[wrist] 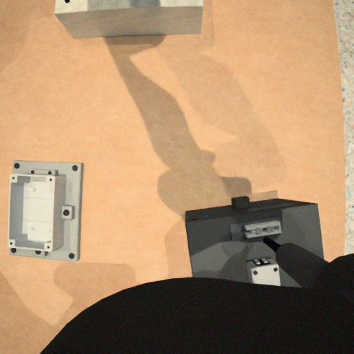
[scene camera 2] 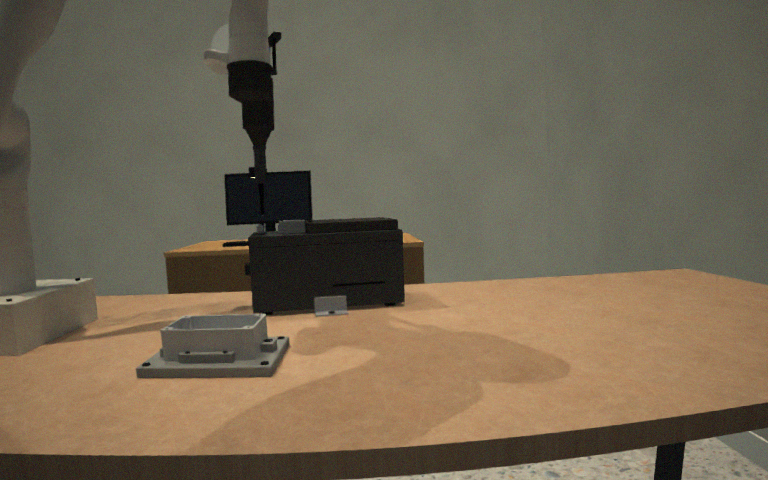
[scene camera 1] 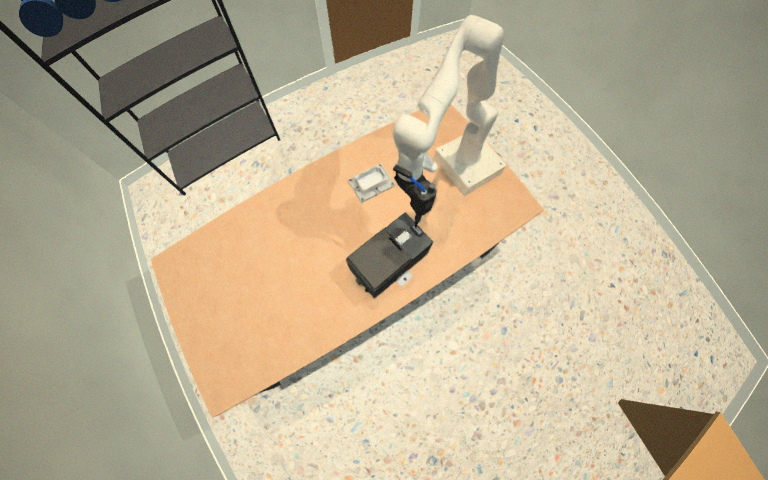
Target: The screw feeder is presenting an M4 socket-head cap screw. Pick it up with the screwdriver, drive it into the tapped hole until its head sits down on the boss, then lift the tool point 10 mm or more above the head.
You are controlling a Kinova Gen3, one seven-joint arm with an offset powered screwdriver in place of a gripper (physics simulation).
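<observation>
The black screw feeder [scene camera 1: 376, 264] [scene camera 2: 328, 266] [wrist: 215, 250] stands on the table. Its small grey pickup block [scene camera 1: 417, 229] [scene camera 2: 261, 228] [wrist: 262, 230] is on top near one end. My screwdriver [scene camera 1: 416, 224] [scene camera 2: 261, 213] [wrist: 265, 240] points down, its thin bit tip a little above that block in scene camera 2. The tip looks bare, with no screw on it. A screw in the block is too small to make out. A light grey open housing [scene camera 2: 212, 342] [wrist: 56, 215] with corner bosses and small dark holes sits on its fixture plate [scene camera 2: 198, 371] [wrist: 73, 235]; which hole is the tapped one I cannot tell.
The robot's pale base block [scene camera 1: 461, 180] [scene camera 2: 62, 314] [wrist: 130, 22] stands on the table [scene camera 1: 254, 271] [scene camera 2: 623, 350]. A small grey bracket [scene camera 1: 401, 280] [scene camera 2: 330, 304] is near the feeder. A white-topped unit [wrist: 265, 274] rises beside the pickup block. A monitor [scene camera 2: 294, 195] stands behind.
</observation>
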